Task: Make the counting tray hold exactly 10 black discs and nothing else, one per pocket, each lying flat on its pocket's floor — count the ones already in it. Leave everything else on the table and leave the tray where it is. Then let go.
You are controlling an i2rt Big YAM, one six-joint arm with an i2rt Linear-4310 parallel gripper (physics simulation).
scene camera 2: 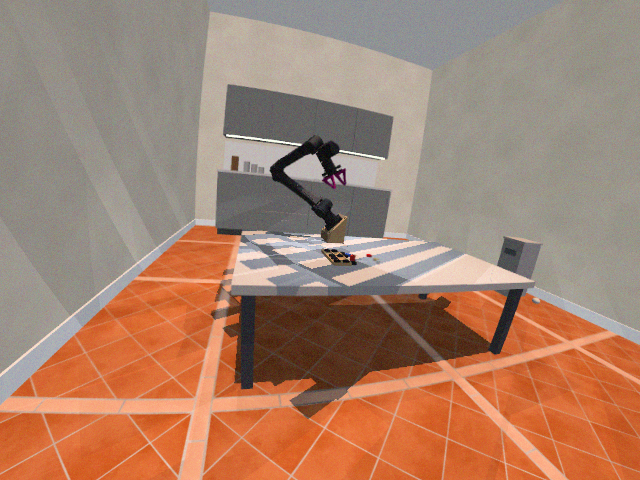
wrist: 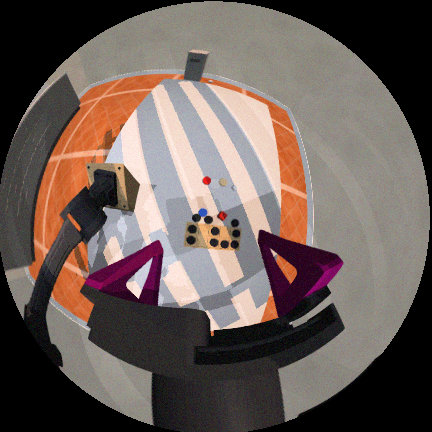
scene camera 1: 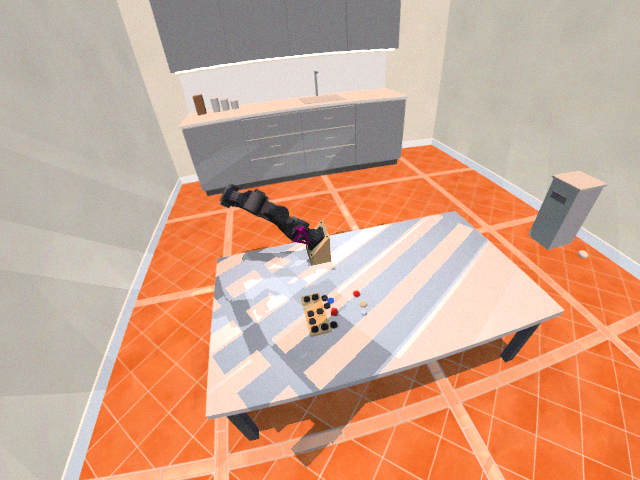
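The wooden counting tray lies on the table with black discs in several pockets. In the wrist view, three pockets look empty: both in the second column from the left and the upper one in the fourth. Three black discs lie outside, along the tray's upper long side: one at left, one beside it, and one at the right end. My gripper is open and empty, high above the table.
A blue piece and a red cube lie close to the loose discs. Farther out are a red piece, a beige disc and a small whitish piece.
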